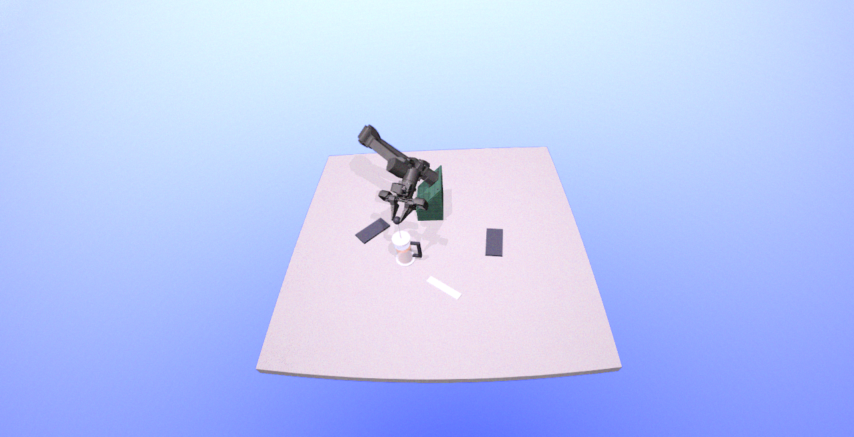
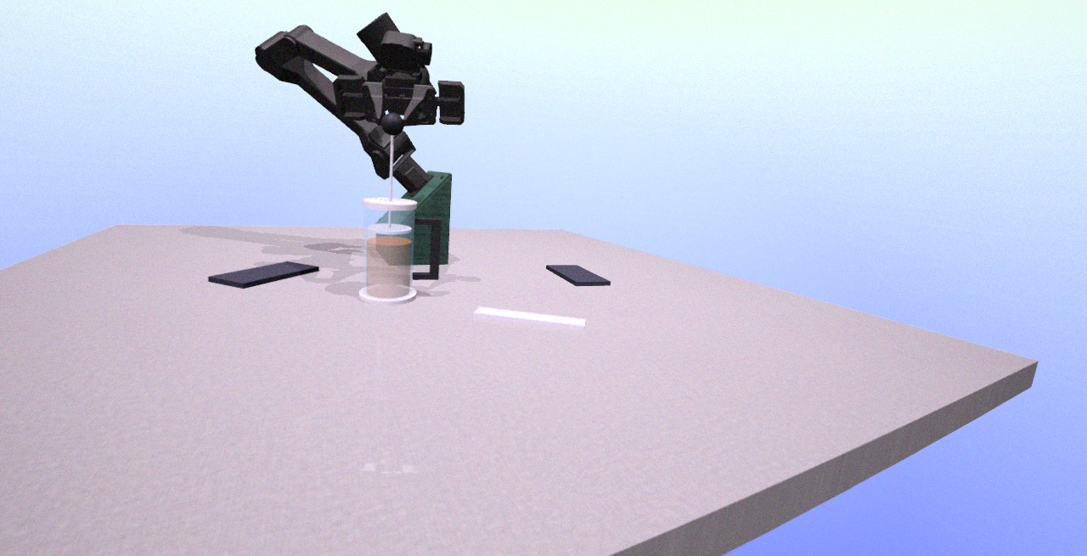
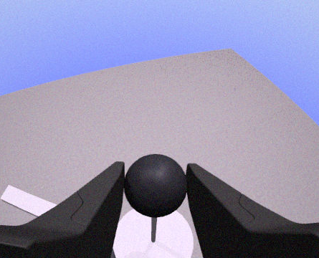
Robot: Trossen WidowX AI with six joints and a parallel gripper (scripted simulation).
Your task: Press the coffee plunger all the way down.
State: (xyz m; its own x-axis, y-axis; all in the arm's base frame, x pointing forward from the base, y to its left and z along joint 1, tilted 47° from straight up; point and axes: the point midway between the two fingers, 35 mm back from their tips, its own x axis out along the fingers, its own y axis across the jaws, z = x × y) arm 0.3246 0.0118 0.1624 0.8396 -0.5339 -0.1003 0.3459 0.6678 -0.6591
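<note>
Right now my gripper tip is 130 mm above the coffee press, 20 mm to the right of it and 10 mm past it.
</note>
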